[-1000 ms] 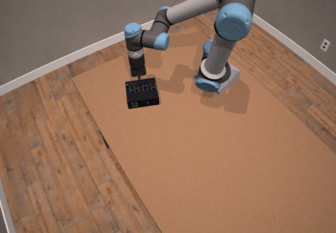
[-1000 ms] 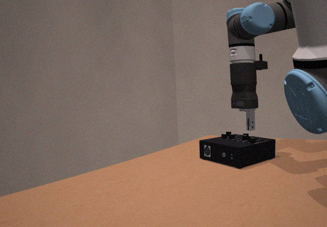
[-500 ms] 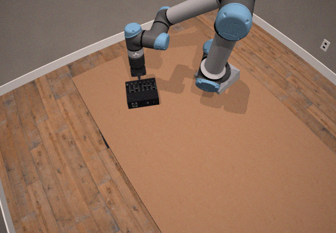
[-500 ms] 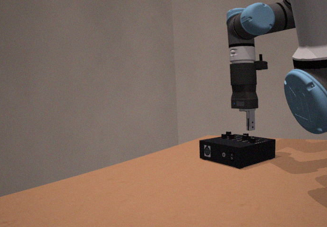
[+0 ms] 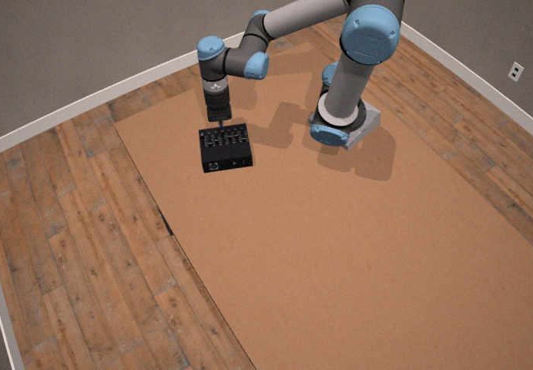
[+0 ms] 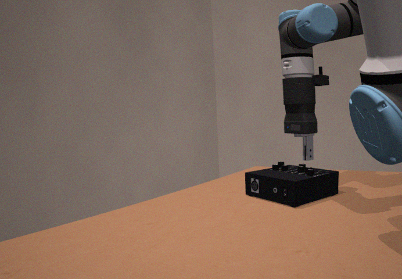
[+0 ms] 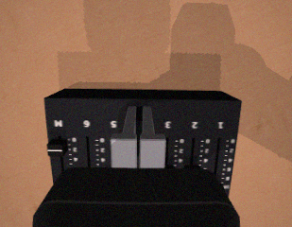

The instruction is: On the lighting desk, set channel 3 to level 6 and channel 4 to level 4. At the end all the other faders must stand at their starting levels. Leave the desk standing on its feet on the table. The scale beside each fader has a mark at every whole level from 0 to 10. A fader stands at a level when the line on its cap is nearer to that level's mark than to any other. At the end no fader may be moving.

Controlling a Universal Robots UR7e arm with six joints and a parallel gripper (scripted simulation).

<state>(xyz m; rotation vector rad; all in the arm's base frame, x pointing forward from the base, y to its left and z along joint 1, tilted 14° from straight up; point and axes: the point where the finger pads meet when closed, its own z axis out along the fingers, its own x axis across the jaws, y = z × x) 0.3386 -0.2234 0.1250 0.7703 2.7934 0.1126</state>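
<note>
My gripper is now 50 mm to the right of the channel 3 fader cap, 30 mm above it and 10 mm short of it. From my hand the other things lie so: channel 2 fader cap (70 mm to the left, 30 mm below, 10 mm behind); master fader cap (70 mm ahead, 30 mm below, 10 mm to the right); channel 1 fader cap (90 mm to the left, 30 mm below, 20 mm behind).
</note>
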